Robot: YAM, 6 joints.
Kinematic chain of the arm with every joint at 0, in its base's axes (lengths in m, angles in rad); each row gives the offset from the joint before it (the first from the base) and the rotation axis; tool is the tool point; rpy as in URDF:
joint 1: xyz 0 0 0.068 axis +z
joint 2: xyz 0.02 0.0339 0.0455 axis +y
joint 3: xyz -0.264 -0.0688 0 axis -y
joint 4: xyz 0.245 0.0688 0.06 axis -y
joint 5: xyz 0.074 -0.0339 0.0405 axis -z
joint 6: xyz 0.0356 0 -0.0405 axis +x
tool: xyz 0 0 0 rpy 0 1.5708 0
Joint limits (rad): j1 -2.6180..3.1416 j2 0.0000..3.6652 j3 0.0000..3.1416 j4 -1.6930..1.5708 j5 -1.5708..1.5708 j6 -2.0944..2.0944
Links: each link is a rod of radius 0.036 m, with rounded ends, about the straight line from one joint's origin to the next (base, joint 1, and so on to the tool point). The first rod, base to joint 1, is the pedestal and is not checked.
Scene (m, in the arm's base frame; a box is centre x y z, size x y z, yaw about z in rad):
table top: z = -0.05
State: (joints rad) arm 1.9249 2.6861 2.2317 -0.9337 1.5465 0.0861
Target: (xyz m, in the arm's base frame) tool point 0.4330 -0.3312 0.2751
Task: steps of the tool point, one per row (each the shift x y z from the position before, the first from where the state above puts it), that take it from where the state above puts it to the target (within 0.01 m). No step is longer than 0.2 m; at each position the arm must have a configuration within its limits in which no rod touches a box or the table.
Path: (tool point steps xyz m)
1: 0.1422 0.0276 0.0175
2: 0.1460 -0.0137 0.0179
3: 0.1377 -0.0546 0.0185
4: 0.1177 -0.0920 0.0190
5: 0.0878 -0.1221 0.0194
6: 0.0501 -0.1426 0.0196
7: 0.0079 -0.1515 0.0201
8: -0.0351 -0.1478 0.0203
9: -0.0754 -0.1319 0.0204

